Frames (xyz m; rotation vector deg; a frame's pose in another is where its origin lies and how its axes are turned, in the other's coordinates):
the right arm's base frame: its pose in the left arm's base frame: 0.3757 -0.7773 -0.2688 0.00 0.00 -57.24
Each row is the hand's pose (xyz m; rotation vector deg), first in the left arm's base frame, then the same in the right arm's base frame.
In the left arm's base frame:
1: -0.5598 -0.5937 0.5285 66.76 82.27 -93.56
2: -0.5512 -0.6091 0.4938 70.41 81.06 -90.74
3: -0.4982 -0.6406 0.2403 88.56 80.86 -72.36
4: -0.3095 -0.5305 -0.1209 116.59 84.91 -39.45
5: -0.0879 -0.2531 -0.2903 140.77 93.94 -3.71
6: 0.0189 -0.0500 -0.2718 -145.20 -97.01 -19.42
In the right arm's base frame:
1: -0.6606 -0.6874 0.7973 17.09 92.79 -51.99
2: -0.6430 -0.6885 0.7626 20.55 93.79 -49.65
3: -0.5878 -0.6609 0.5091 35.77 103.98 -35.89
4: -0.5783 -0.4427 0.1479 58.99 124.70 -14.46
5: -0.6917 -0.1062 -0.0215 78.62 149.98 4.36
6: -0.8047 0.0935 -0.0030 -78.67 -150.27 -13.49

